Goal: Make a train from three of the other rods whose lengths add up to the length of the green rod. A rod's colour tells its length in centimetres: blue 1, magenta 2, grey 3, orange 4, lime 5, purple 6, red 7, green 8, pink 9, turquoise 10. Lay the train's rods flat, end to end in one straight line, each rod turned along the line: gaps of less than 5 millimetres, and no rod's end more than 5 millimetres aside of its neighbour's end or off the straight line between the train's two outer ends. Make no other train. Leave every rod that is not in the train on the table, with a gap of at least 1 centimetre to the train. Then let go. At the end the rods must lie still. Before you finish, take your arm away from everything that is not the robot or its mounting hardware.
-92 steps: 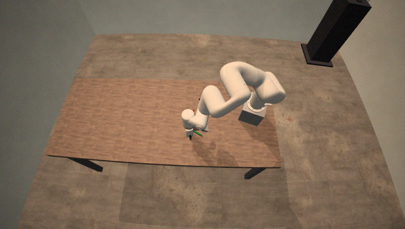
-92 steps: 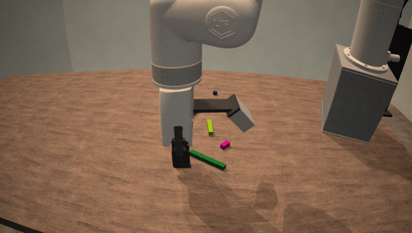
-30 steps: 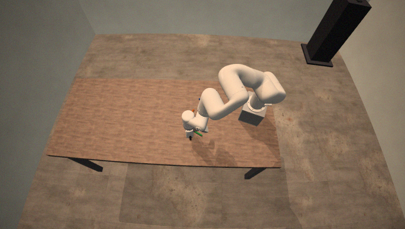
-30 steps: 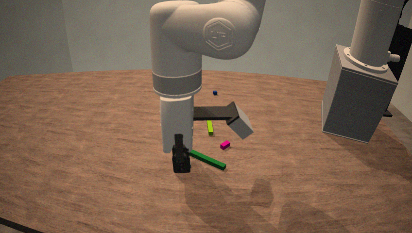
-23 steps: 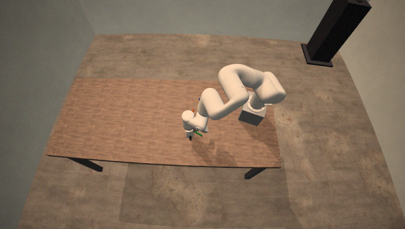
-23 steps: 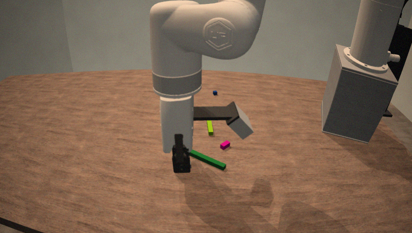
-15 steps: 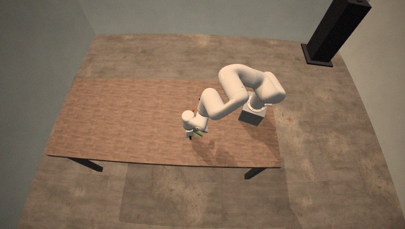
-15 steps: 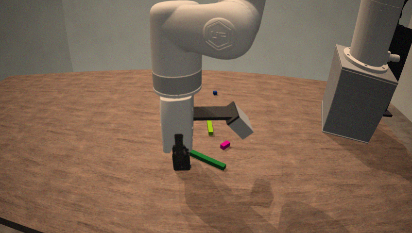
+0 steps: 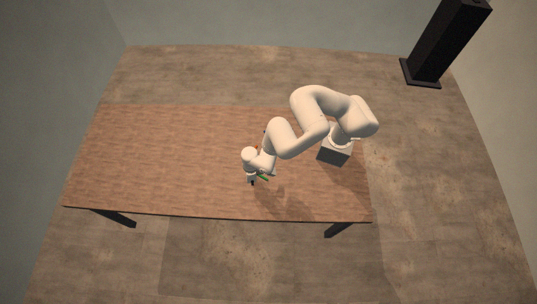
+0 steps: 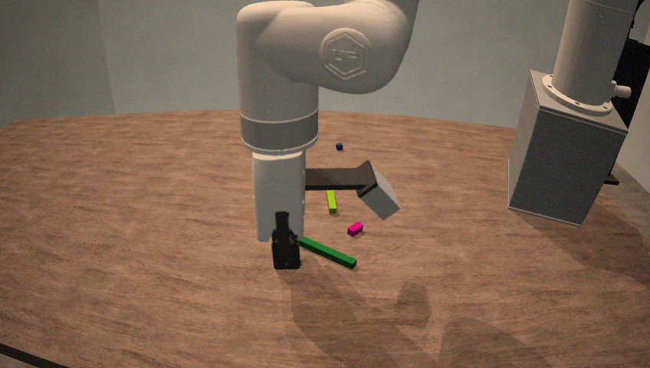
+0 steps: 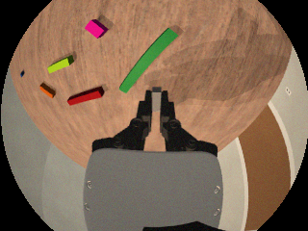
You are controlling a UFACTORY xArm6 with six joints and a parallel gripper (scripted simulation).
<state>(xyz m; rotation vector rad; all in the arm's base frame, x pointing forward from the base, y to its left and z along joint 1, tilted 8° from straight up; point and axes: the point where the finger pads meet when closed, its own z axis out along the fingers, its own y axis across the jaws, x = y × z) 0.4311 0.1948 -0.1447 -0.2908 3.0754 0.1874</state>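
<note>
My gripper is now 5 cm past the green rod, 2 cm to the left of it and 2 cm above it. The rest, counted from my hand: magenta rod: 8 cm behind, 7 cm to the right, 2 cm below; red rod: 1 cm ahead, 10 cm to the right, 2 cm below; grey rod: 2 cm below.
</note>
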